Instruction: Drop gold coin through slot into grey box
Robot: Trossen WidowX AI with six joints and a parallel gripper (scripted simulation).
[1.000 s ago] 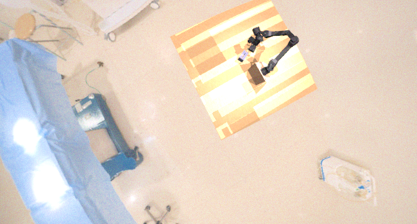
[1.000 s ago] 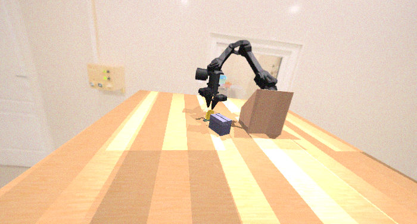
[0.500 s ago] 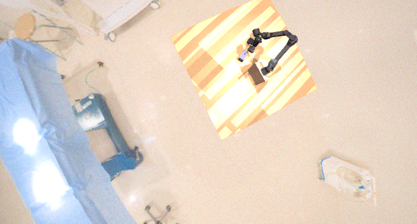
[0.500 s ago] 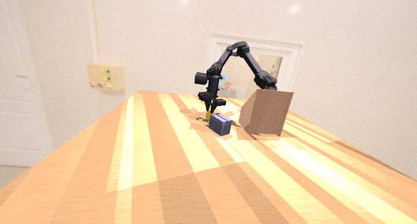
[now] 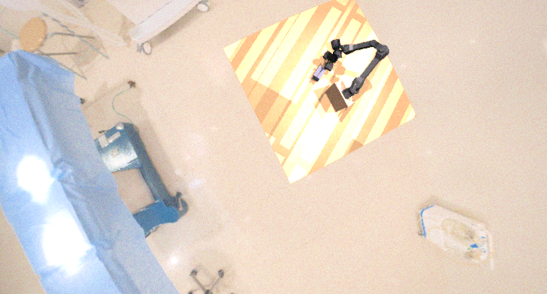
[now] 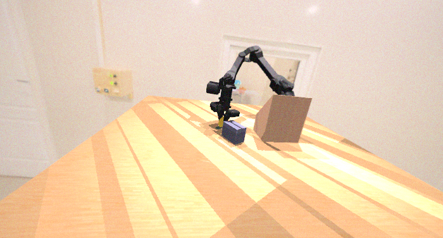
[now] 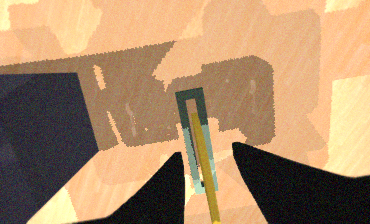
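The gold coin lies 10 mm above my gripper tip.
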